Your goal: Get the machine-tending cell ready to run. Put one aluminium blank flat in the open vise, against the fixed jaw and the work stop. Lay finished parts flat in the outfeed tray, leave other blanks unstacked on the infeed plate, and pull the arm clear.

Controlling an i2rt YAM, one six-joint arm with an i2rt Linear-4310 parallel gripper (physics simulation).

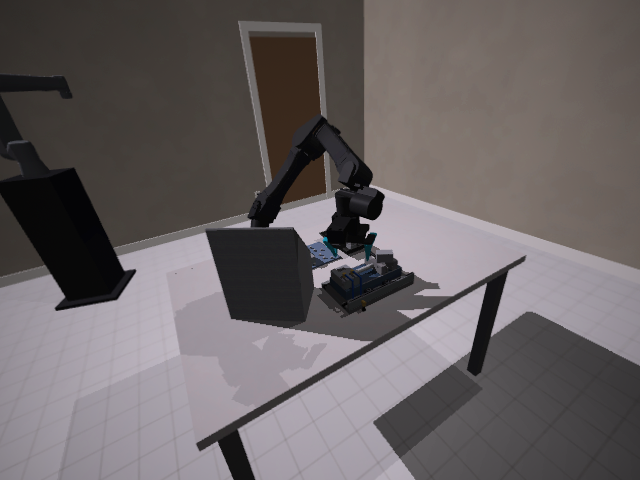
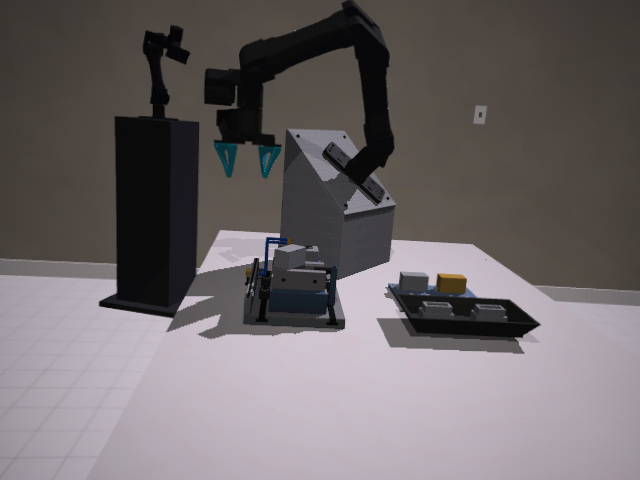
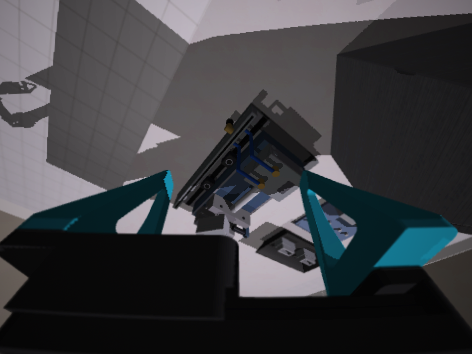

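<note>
My gripper is open and empty, high above the vise area. The vise has a blue body. A light grey block, which looks like an aluminium blank, rests crooked and tilted on top of the grey jaw end of the vise. A pale bar shows in the vise gap. Two hollow grey finished parts sit apart in the black outfeed tray. A grey blank stands on the blue infeed plate.
An orange block stands beside the blank on the plate. Blue hoses with brass-coloured fittings rise over the vise. A tall sloped console carries the arm. A dark pedestal bears another arm beyond the table.
</note>
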